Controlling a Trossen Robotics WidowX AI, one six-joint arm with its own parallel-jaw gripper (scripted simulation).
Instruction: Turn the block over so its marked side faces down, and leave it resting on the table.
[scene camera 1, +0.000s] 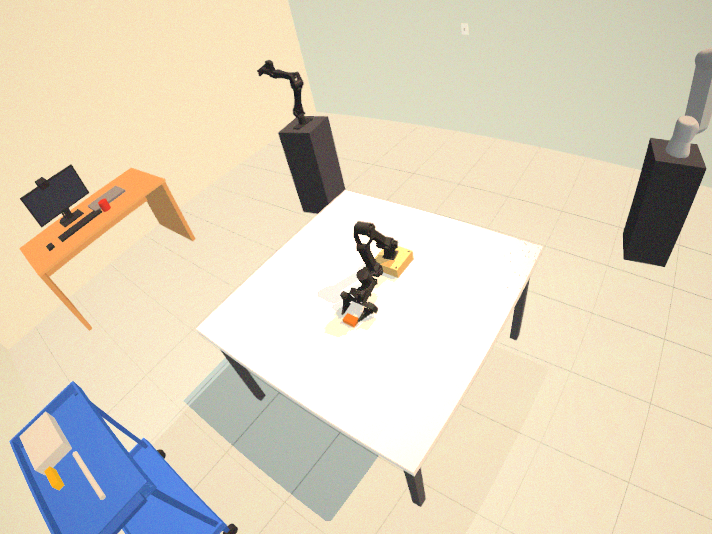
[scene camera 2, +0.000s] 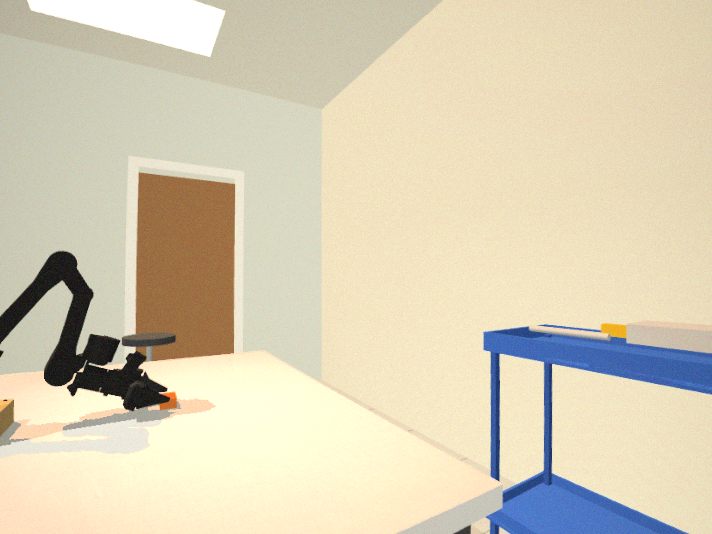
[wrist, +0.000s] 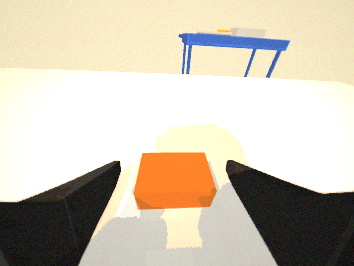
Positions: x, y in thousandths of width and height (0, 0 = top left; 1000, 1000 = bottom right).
My gripper (wrist: 496, 622) is 11 cm from the lens. An orange block (wrist: 468, 679): 11 cm from the lens.
